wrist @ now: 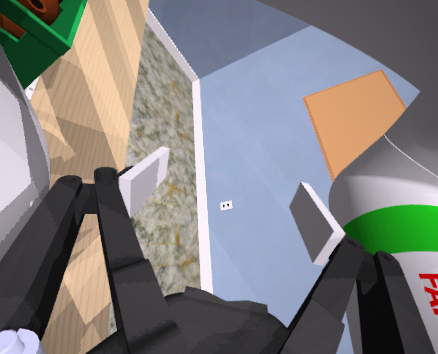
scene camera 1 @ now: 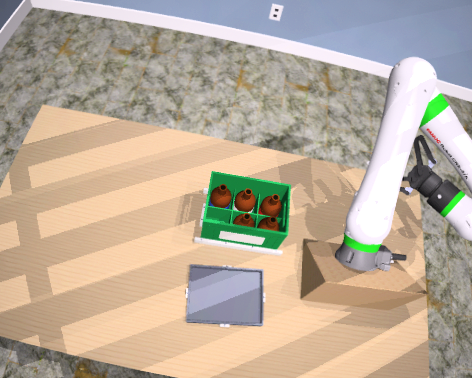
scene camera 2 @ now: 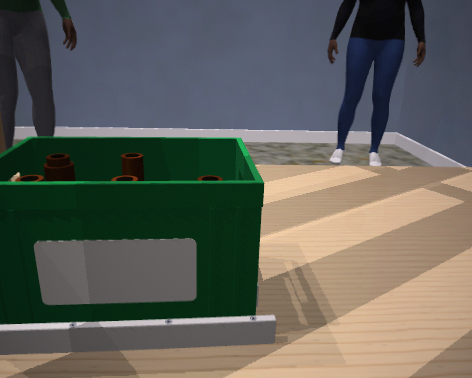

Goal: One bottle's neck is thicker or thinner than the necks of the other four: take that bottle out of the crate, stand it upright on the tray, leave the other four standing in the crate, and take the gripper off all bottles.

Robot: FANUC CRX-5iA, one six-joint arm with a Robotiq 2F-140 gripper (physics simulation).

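Places are measured from the arm's base along level axes (x back, y right, z up), in millimetres.
Pixels of known places: gripper, fingertip midpoint: [wrist: 231, 178]; arm's base, origin of the base link: [scene camera 1: 356, 261].
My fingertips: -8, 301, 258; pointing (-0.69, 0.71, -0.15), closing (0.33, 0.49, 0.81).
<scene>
For each thing: its top centre in the pictures, then the offset to it from my fingertips, as dx, dy, dz. "*": a spot on its surface instead.
- green crate, middle of its top: [scene camera 2: 126, 155] [scene camera 1: 248, 202] -384, -169, -201
- tray, surface spot: [scene camera 1: 225, 300] * -409, -461, -371
- middle bottle, middle of its top: [scene camera 2: 132, 155] [scene camera 1: 247, 216] -384, -215, -213
- right bottle, middle of its top: [scene camera 2: 57, 156] [scene camera 1: 273, 219] -298, -213, -213
- far-row neck, middle of its top: [scene camera 2: 58, 164] -298, -213, -223
- plain far neck, middle of its top: [scene camera 2: 132, 163] -384, -215, -223
The green crate [scene camera 1: 209, 231] [scene camera 2: 230, 260] [wrist: 30, 62] holds five brown bottles upright. Three stand in the row away from the tray [scene camera 1: 225, 300]: bottles [scene camera 1: 220, 198] [scene camera 1: 245, 201] [scene camera 1: 270, 207]. Two stand in the tray-side row: the middle bottle [scene camera 1: 244, 221] and the right bottle [scene camera 1: 268, 225], partly hidden by the wall. The tray-side left compartment is empty. In scene camera 2, one far-row neck [scene camera 2: 59, 171] looks thicker below its rim than the plain far neck [scene camera 2: 132, 167]; near-row necks are mostly hidden. The tray is empty. My gripper [scene camera 1: 419, 176] [wrist: 231, 178] is open and empty, right of the crate, well away from it.
White rails [scene camera 1: 237, 246] [scene camera 2: 150, 334] run along the crate's foot. The arm's base stands on a brown block [scene camera 1: 360, 295] right of crate and tray. Two people [scene camera 2: 377, 75] [scene camera 2: 30, 65] stand beyond the table in scene camera 2.
</scene>
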